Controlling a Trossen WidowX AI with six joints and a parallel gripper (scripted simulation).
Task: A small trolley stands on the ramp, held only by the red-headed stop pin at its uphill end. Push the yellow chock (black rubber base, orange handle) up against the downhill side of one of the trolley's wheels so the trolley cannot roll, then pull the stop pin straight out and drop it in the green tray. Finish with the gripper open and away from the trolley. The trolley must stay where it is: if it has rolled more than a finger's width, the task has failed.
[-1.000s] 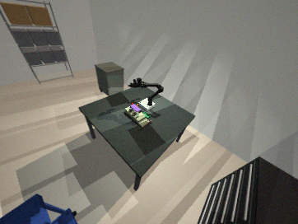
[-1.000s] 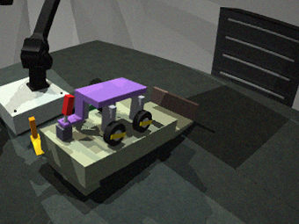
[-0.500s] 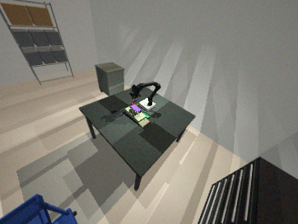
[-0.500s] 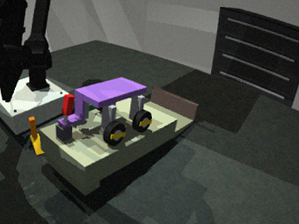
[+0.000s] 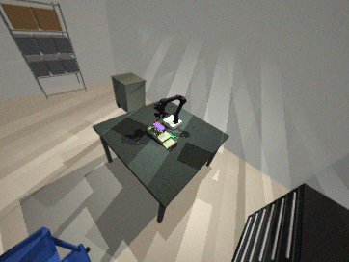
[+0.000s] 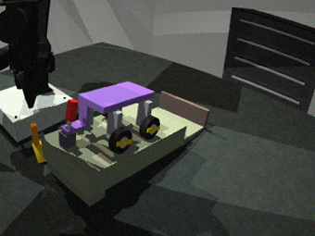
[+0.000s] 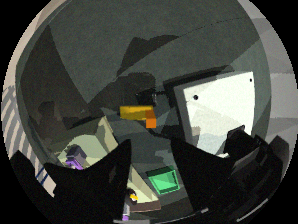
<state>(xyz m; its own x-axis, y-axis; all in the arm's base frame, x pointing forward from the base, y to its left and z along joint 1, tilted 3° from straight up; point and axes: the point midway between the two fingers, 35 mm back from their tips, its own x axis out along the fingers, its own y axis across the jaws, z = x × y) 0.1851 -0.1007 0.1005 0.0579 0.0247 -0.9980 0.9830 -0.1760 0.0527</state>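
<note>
My gripper tip is now 20 mm short of the yellow chock and 100 mm above it. Round my gripper tip: trolley: 140 mm ahead, 130 mm to the left, 10 mm below; then red-headed stop pin: 130 mm ahead, 40 mm to the left, 10 mm above; then ramp: 140 mm ahead, 140 mm to the left, 80 mm below.
</note>
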